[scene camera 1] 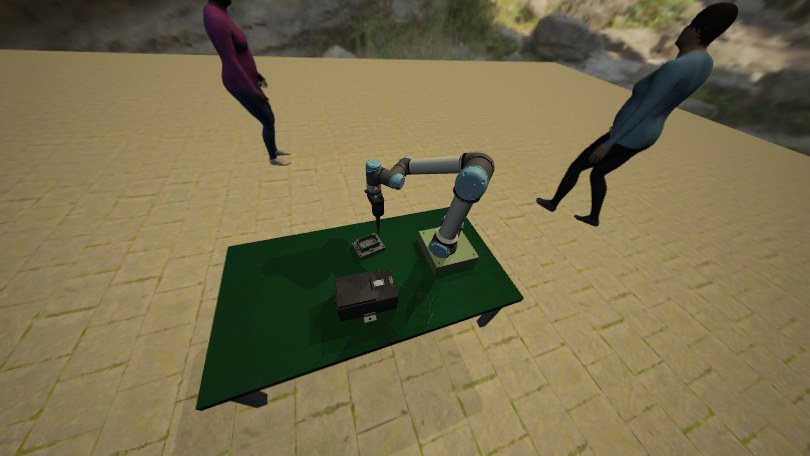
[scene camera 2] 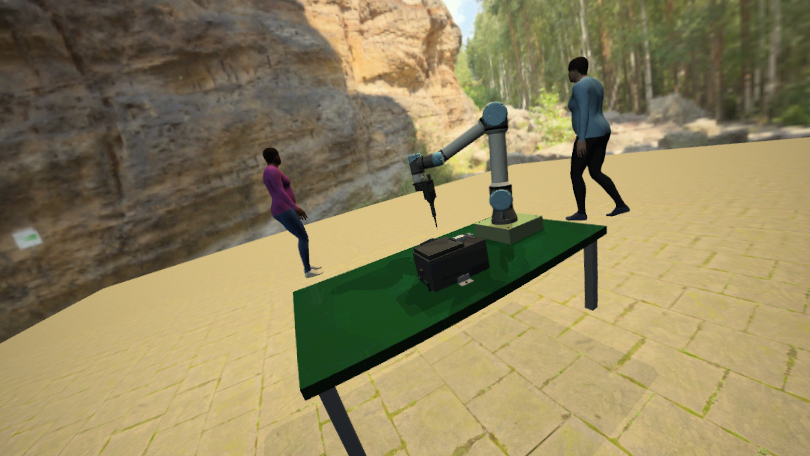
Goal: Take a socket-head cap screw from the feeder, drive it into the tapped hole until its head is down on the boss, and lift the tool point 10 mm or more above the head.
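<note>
My screwdriver (scene camera 1: 378, 232) (scene camera 2: 436, 227) points down, its tip at the back right corner of the grey housing (scene camera 1: 371, 252) in scene camera 1. Its height above the housing is hard to judge. Whether a screw is on the tip is too small to tell. The housing is a low block with a raised rim around a pocket; its tapped hole cannot be made out, and it does not show in scene camera 2. The black box-shaped screw feeder (scene camera 1: 355, 291) (scene camera 2: 456, 265) stands in front of the housing, apart from the tip.
The arm stands on a pale green base block (scene camera 1: 457, 261) (scene camera 2: 518, 231) at the right of the green table (scene camera 1: 255, 339) (scene camera 2: 351, 339). A person in purple (scene camera 1: 235, 65) (scene camera 2: 277, 189) and a person in blue (scene camera 1: 668, 101) (scene camera 2: 590, 107) stand on the paving behind the table.
</note>
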